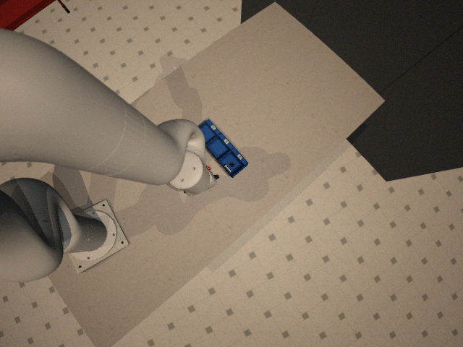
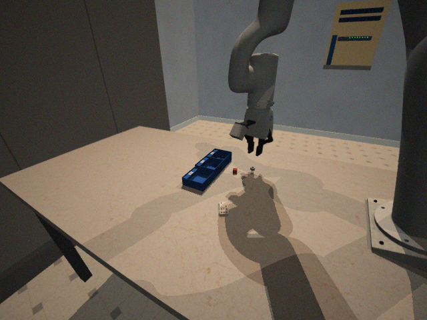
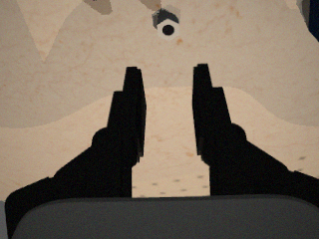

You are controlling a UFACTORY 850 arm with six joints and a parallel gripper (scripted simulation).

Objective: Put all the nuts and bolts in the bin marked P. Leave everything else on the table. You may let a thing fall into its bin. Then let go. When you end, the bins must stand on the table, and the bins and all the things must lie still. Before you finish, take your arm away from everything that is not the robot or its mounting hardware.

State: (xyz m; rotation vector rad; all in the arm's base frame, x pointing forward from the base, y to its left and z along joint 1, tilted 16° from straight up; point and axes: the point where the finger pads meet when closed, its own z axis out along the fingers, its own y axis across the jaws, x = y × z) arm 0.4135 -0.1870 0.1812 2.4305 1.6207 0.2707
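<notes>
My hand is 90 mm above the grey nut. Round my hand: red die (80 mm below, 60 mm ahead, 50 mm to the left); black nut (140 mm ahead, 80 mm below, 10 mm to the right); grey bolt (120 mm ahead, 80 mm below, 10 mm to the right).
</notes>
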